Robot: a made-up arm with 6 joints. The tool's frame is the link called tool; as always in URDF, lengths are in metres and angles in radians.
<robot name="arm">
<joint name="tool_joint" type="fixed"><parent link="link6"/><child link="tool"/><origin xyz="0.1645 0.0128 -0.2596" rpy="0 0 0"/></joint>
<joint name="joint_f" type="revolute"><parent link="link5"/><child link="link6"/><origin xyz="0.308 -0.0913 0.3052" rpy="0 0 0"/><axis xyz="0 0 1"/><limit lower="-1.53" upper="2.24" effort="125" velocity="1.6"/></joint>
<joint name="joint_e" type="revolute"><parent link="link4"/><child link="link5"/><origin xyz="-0.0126 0.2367 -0.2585" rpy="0 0 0"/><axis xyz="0.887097 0.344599 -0.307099"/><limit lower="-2.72" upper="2.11" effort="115" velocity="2.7"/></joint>
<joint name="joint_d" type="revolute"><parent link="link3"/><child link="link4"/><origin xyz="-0.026 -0.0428 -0.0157" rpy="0 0 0"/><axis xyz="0.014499 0.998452 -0.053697"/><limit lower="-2.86" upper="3.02" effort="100" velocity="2.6"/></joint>
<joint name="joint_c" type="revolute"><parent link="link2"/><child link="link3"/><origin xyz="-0.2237 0.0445 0.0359" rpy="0 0 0"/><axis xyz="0 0 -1"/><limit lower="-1.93" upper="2.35" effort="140" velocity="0.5"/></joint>
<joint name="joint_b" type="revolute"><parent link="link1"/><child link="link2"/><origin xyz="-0.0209 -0.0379 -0.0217" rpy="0 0 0"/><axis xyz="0 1 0"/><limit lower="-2.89" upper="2.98" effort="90" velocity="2.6"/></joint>
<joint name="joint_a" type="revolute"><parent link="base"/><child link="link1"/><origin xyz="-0.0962 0.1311 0.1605" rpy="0 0 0"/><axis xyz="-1 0 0"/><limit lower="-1.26" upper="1.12" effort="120" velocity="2.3"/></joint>
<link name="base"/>
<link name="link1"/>
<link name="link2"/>
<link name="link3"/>
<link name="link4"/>
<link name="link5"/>
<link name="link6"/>
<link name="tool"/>
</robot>
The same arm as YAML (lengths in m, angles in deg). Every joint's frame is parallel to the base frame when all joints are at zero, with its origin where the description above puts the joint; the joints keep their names.
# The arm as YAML. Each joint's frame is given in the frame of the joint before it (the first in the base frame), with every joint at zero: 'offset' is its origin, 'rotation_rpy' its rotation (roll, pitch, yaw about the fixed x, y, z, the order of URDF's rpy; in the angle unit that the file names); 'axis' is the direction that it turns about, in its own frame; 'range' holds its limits. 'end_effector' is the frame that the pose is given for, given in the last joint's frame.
length_unit: m
angle_unit: deg
chain:
  - id: joint_a
    offset: [-0.0962, 0.1311, 0.1605]
    rotation_rpy: [0.0, 0.0, 0.0]
    axis: [-1.0, 0.0, 0.0]
    range: [-72.19, 64.17]
  - id: joint_b
    offset: [-0.0209, -0.0379, -0.0217]
    rotation_rpy: [0.0, 0.0, 0.0]
    axis: [0.0, 1.0, 0.0]
    range: [-165.58, 170.74]
  - id: joint_c
    offset: [-0.2237, 0.0445, 0.0359]
    rotation_rpy: [0.0, 0.0, 0.0]
    axis: [0.0, 0.0, -1.0]
    range: [-110.58, 134.65]
  - id: joint_d
    offset: [-0.026, -0.0428, -0.0157]
    rotation_rpy: [0.0, 0.0, 0.0]
    axis: [0.014499, 0.998452, -0.053697]
    range: [-163.87, 173.03]
  - id: joint_e
    offset: [-0.0126, 0.2367, -0.2585]
    rotation_rpy: [0.0, 0.0, 0.0]
    axis: [0.887097, 0.344599, -0.307099]
    range: [-155.84, 120.89]
  - id: joint_f
    offset: [0.308, -0.0913, 0.3052]
    rotation_rpy: [0.0, 0.0, 0.0]
    axis: [0.0, 0.0, 1.0]
    range: [-87.66, 128.34]
end_effector:
  offset: [0.1645, 0.0128, -0.2596]
  rotation_rpy: [0.0, 0.0, 0.0]

